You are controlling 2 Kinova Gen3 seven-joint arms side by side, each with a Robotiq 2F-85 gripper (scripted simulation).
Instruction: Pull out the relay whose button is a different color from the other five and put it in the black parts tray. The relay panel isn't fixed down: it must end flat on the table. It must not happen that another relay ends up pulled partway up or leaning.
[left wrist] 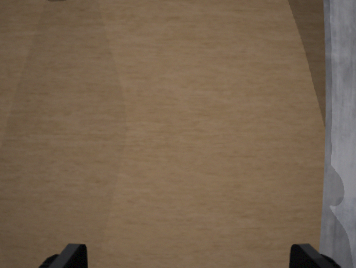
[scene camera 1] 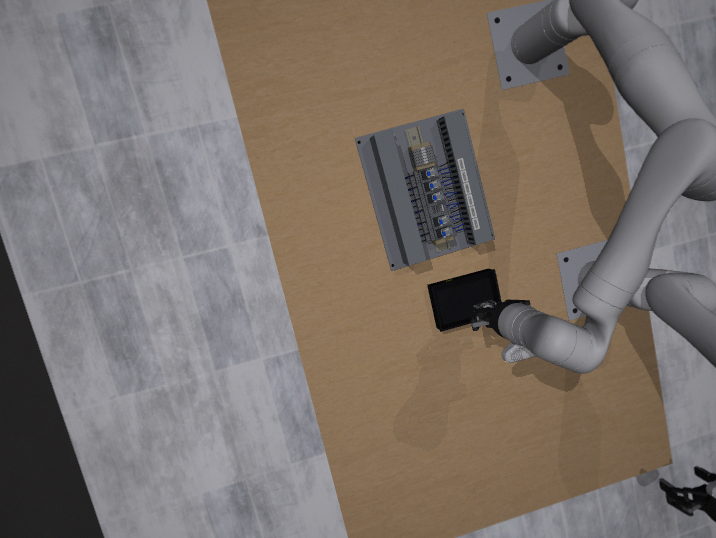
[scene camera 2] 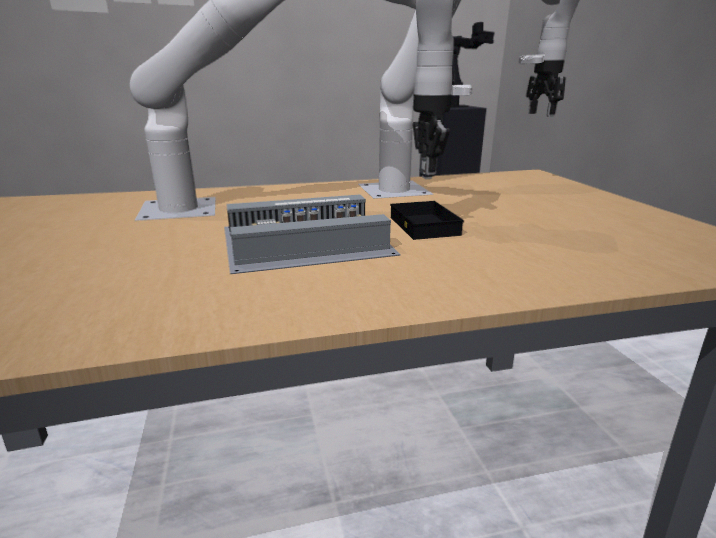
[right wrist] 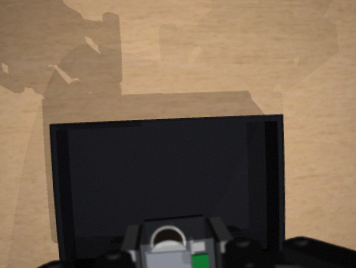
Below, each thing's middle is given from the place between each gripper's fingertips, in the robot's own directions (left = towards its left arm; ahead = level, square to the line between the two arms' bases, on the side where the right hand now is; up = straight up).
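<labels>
My right hand (scene camera 2: 427, 172) is 12 cm above the black parts tray (scene camera 1: 452, 304). The relay panel (scene camera 1: 409, 235) is 11 cm below that same right hand and 28 cm to the right of it. As for my left hand (scene camera 2: 541, 114), I find the tray 18 cm below it, 30 cm ahead of it and 53 cm to the right of it, whereas the panel is 17 cm below my left hand, 30 cm ahead of it and 80 cm to the right of it.
</labels>
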